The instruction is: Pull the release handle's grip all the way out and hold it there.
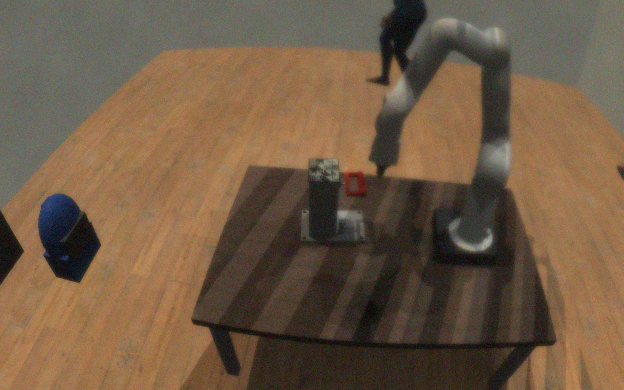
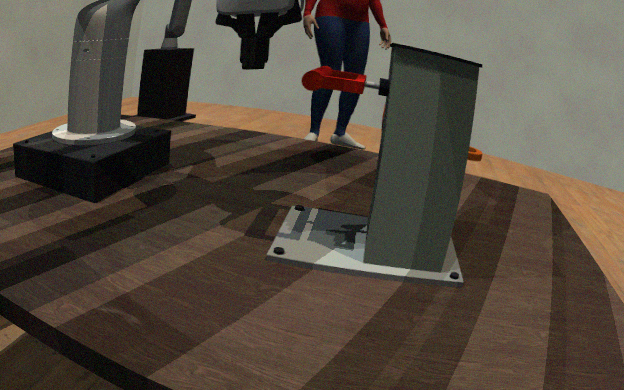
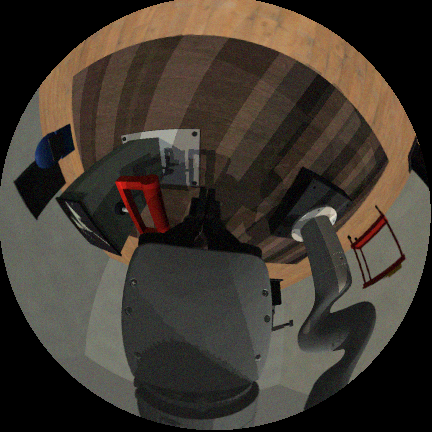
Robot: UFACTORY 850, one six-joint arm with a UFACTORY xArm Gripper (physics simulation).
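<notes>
The release handle's red grip [image 1: 362, 183] [image 2: 345, 88] [image 3: 157, 207] is a rectangular frame with a thick round outer bar. It stands close to the grey-green post [image 1: 324, 210] [image 2: 420, 165] [image 3: 107, 175]. A short stretch of metal rod [image 2: 372, 85] shows between grip and post. The post stands upright on a pale base plate [image 1: 306, 227] [image 2: 300, 252] [image 3: 193, 142]. My gripper [image 1: 380, 175] [image 2: 253, 65] [image 3: 205, 196] is shut and empty, fingers pointing down. It is apart from the grip, on the side away from the post, with a gap between fingertips and thick bar.
The striped table [image 1: 300, 300] [image 2: 250, 310] [image 3: 200, 75] carries the post and my arm's black base [image 2: 60, 160]. A person [image 1: 410, 25] [image 2: 342, 42] stands beyond the table. A blue rounded object [image 1: 59, 220] [image 3: 44, 152] is off the table's far side from my base.
</notes>
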